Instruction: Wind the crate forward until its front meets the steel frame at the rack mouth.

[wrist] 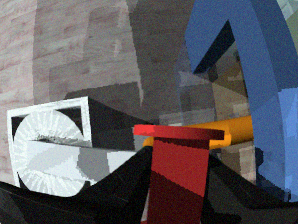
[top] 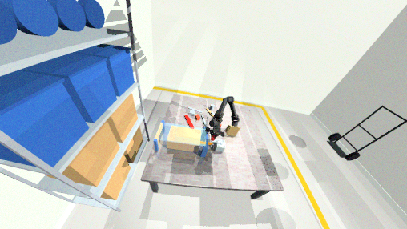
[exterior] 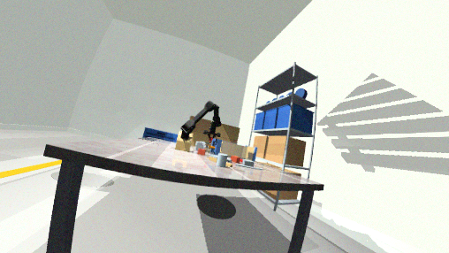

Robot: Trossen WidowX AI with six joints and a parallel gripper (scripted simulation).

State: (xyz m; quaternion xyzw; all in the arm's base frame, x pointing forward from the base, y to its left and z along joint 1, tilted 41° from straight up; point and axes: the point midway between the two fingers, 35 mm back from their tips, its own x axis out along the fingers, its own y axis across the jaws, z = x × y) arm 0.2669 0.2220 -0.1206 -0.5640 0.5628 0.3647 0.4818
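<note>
My gripper tip is 120 mm past the winch, 100 mm above it and 10 mm to the left of it. The rest, counted from my gripper tip: red bar 310 mm to the right, 270 mm ahead, 120 mm below.
</note>
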